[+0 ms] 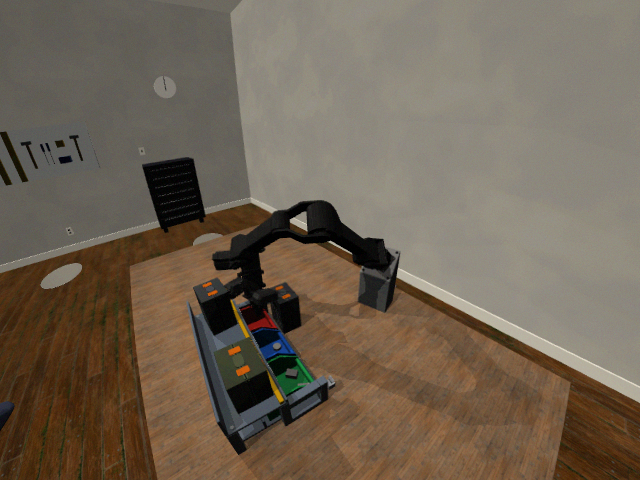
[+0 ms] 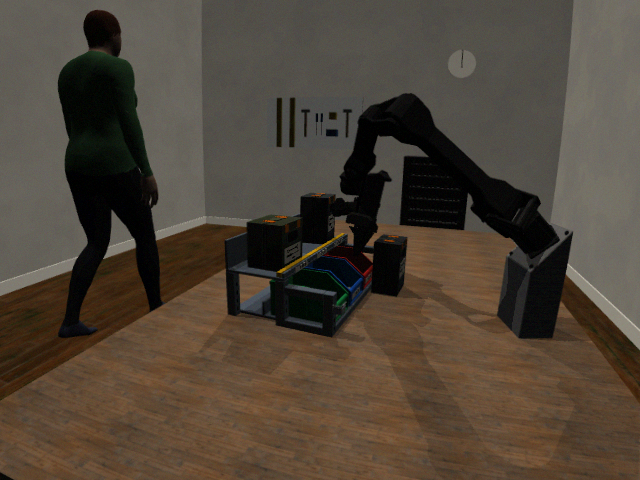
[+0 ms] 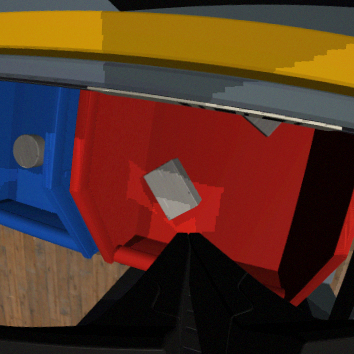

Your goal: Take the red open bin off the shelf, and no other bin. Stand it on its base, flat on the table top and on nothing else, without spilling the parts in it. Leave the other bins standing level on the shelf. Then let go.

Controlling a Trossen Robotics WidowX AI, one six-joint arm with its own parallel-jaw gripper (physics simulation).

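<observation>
The red open bin (image 1: 259,322) (image 2: 362,261) (image 3: 250,200) sits level on the lower front level of the grey shelf (image 1: 236,440) (image 2: 233,294), at its far end. A grey block (image 3: 172,189) lies in it, and part of another grey piece (image 3: 266,125) shows by the shelf rail. The blue bin (image 1: 272,353) (image 2: 336,272) (image 3: 30,190) stands beside it, then the green bin (image 1: 283,383) (image 2: 316,287). My gripper (image 2: 357,251) (image 3: 187,242) is shut and empty, pointing down, its tips over the red bin just inside the front lip. Whether they touch it is unclear.
An olive-topped box (image 1: 242,377) (image 2: 272,245) and a dark box (image 1: 214,312) (image 2: 314,219) stand on the shelf's upper level. Another dark box (image 1: 289,312) (image 2: 388,268) stands on the table (image 1: 413,372) (image 2: 310,413), close beside the red bin. A yellow strip (image 3: 50,31) edges the upper level. A person (image 2: 98,113) stands left.
</observation>
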